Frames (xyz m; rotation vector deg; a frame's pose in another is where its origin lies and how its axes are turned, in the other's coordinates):
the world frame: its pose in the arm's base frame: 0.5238 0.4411 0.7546 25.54 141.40 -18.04
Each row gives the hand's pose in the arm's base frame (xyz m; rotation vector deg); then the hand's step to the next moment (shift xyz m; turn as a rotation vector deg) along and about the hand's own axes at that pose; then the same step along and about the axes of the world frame.
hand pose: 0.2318 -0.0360 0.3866 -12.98 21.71 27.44
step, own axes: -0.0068 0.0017 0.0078 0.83 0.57 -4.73
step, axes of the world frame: -0.0024 -0.0018 -0.0100 3.46 -0.36 3.36
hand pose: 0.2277 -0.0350 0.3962 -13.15 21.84 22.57
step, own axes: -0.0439 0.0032 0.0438 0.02 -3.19 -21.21
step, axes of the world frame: -0.0149 -0.0154 -0.0583 13.18 -8.05 14.88
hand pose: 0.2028 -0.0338 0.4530 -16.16 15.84 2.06
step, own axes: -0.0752 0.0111 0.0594 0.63 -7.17 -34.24
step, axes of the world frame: 0.0067 -0.0056 -0.0961 20.03 -14.55 24.72
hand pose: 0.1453 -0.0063 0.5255 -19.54 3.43 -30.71
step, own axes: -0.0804 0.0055 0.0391 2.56 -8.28 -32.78
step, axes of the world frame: 0.0405 0.0252 -0.0758 17.59 -15.57 24.45
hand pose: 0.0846 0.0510 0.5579 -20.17 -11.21 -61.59
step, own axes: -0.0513 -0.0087 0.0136 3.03 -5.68 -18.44
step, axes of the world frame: 0.0359 0.0281 -0.0286 9.17 -10.50 13.68
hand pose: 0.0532 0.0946 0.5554 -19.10 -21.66 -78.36
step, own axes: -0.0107 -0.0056 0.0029 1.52 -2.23 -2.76
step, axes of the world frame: 0.0093 0.0063 -0.0053 1.70 -3.17 1.42
